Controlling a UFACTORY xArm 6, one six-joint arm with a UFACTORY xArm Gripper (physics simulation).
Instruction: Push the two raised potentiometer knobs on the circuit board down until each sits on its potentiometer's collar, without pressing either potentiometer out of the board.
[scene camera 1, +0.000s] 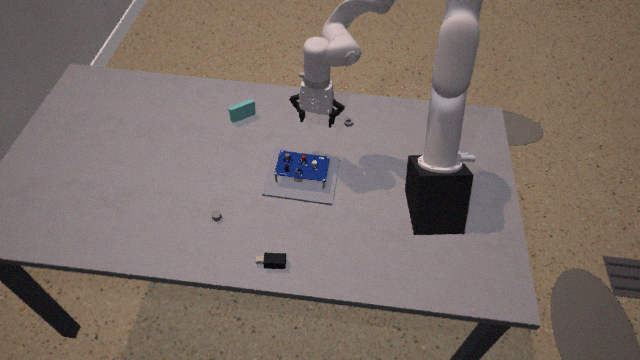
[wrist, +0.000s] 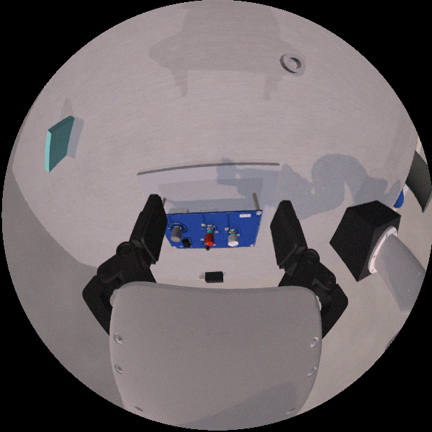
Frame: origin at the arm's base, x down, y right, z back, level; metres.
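Where they show: gripper, fingertip midpoint: (scene camera 1: 316, 121); arm's base, origin of the base link: (scene camera 1: 439, 164).
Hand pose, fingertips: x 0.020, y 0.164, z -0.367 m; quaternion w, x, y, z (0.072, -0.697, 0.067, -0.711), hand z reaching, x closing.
Things, the pixels of their centre, and the offset from my fingertips. "spot": a spot on its surface instead. Level surfaces: height alone.
- blue circuit board, its level: dx +0.070 m
- pale base plate, surface spot: (scene camera 1: 300, 194) spot: dx +0.111, dy -0.207, dz -0.035 m
- red knob, body centre: (scene camera 1: 303, 158) dx +0.050, dy -0.112, dz -0.033 m
- white knob, body centre: (scene camera 1: 314, 163) dx +0.053, dy -0.127, dz +0.002 m
- wider grey knob, body centre: (scene camera 1: 287, 156) dx +0.056, dy -0.104, dz -0.084 m
- teal block, body centre: (scene camera 1: 242, 110) dx +0.089, dy +0.122, dz -0.264 m
- small ring, body centre: (scene camera 1: 348, 122) dx +0.113, dy +0.122, dz +0.107 m
- grey cylinder, body centre: (scene camera 1: 216, 215) dx +0.109, dy -0.305, dz -0.275 m
- black plug, body centre: (scene camera 1: 270, 260) dx +0.104, dy -0.445, dz -0.097 m
The blue circuit board (scene camera 1: 322, 173) (wrist: 250, 226) stands on thin legs above a pale base plate (scene camera 1: 300, 194) (wrist: 156, 184). A red knob (scene camera 1: 303, 158) (wrist: 209, 240) and a white knob (scene camera 1: 314, 163) (wrist: 233, 240) stand upright on it; in the wrist view teal and metal parts show beneath both. A wider grey knob (scene camera 1: 287, 157) (wrist: 176, 233) stands at the board's left. My gripper (scene camera 1: 316, 121) (wrist: 219, 209) is open and empty, above the table on the far side of the board, apart from it. The exact gap under each knob is too small to tell.
A teal block (scene camera 1: 242, 111) (wrist: 59, 145) stands at the far left, a small ring (scene camera 1: 348, 124) (wrist: 284, 62) lies behind right. A grey cylinder (scene camera 1: 216, 215) and a black plug (scene camera 1: 275, 260) (wrist: 214, 277) lie nearer the front. The arm's black base (scene camera 1: 437, 200) (wrist: 350, 240) is right.
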